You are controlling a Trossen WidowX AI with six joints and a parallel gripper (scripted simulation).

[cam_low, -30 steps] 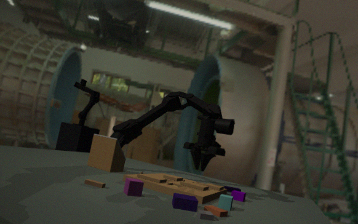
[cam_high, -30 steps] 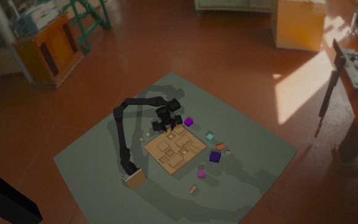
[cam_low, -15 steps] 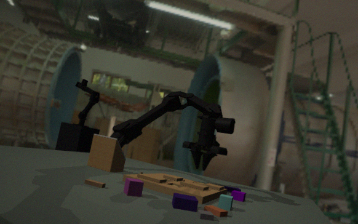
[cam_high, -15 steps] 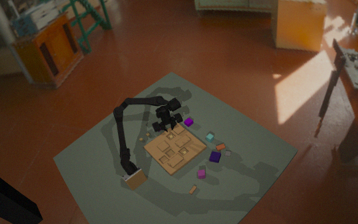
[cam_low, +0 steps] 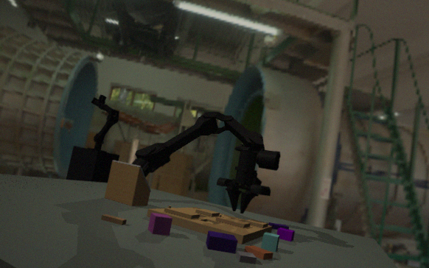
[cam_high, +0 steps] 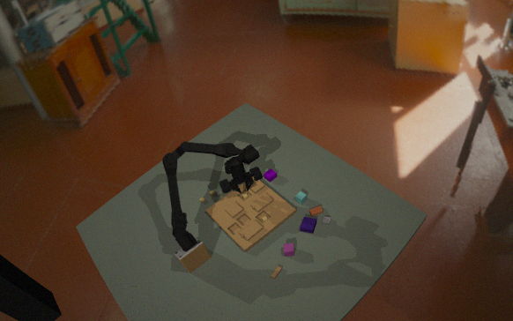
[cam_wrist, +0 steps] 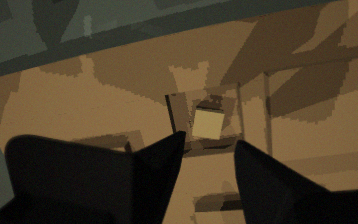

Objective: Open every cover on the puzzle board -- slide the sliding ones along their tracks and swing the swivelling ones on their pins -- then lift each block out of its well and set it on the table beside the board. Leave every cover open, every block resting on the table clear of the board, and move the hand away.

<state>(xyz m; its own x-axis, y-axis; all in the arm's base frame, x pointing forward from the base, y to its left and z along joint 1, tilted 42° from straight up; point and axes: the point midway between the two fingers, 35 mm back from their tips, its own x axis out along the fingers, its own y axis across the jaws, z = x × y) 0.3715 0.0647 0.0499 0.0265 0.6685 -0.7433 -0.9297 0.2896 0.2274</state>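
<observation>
The magenta block is 80 mm behind my gripper tip, 360 mm to the right of it and 30 mm below it. Also, from my gripper tip: teal block 160 mm ahead, 210 mm to the right, 30 mm below; then violet block 160 mm ahead, 30 mm below; then orange block 150 mm ahead, 310 mm to the right, 40 mm below.
</observation>
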